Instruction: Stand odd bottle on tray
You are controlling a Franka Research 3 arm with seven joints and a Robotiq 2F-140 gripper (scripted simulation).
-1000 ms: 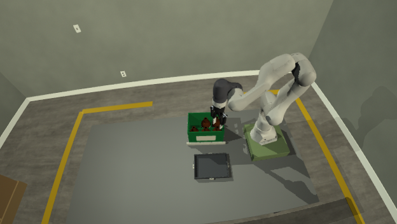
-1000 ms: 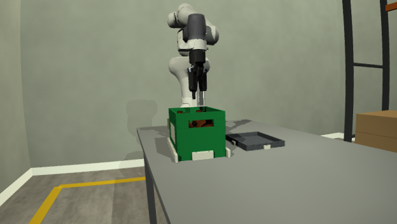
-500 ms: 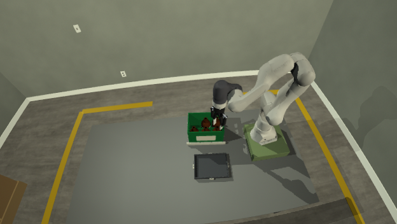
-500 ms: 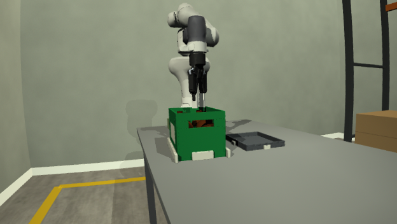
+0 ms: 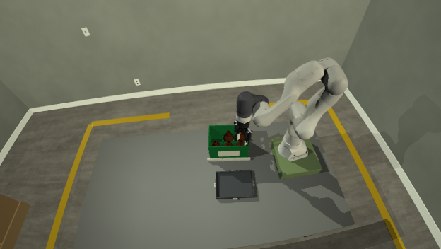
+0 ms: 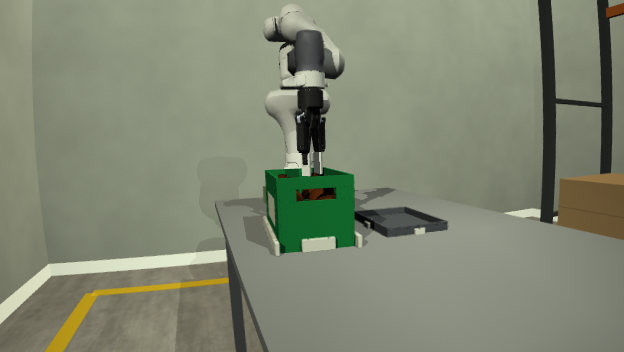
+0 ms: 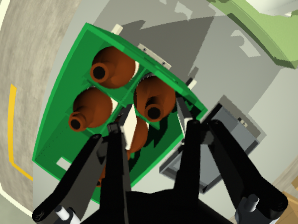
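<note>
Now: the green crate 100 mm below my hand, 90 mm ahead of it and 50 mm to the right of it. Also, from my hand: dark grey tray 240 mm to the left, 180 mm below, 80 mm ahead.
</note>
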